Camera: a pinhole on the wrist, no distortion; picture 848 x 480 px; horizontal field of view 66.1 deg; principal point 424.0 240.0 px. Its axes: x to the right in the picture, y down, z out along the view. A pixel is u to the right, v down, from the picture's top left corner.
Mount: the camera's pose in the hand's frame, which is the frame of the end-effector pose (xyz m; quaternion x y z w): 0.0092 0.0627 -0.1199 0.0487 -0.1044 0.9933 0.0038
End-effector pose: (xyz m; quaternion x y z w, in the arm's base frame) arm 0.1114 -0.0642 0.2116 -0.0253 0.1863 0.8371 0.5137
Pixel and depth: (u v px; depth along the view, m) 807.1 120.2 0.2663
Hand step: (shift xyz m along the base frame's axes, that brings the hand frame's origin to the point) 0.0335 -0.0687 0.1969
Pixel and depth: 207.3 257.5 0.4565
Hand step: -0.0122 0.2948 0.2253
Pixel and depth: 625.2 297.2 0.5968
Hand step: 0.2236 0.1035 0.4303
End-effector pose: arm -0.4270 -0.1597 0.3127 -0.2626 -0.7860 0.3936 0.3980
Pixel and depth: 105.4 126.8 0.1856
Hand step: -0.1075 0.0925 -0.0188
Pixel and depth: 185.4 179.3 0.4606
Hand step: -0.3872 0.0349 -0.0346
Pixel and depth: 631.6 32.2 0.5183
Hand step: -0.2946 -0.1884 -0.3016
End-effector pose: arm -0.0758 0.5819 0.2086 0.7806 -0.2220 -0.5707 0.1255
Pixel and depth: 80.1 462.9 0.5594
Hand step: -0.2001 0.0561 -0.5158
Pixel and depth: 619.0 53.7 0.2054
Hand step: -0.1165 -0.0463 0.0297
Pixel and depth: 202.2 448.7 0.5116
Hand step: -0.2112 0.0837 -0.3862
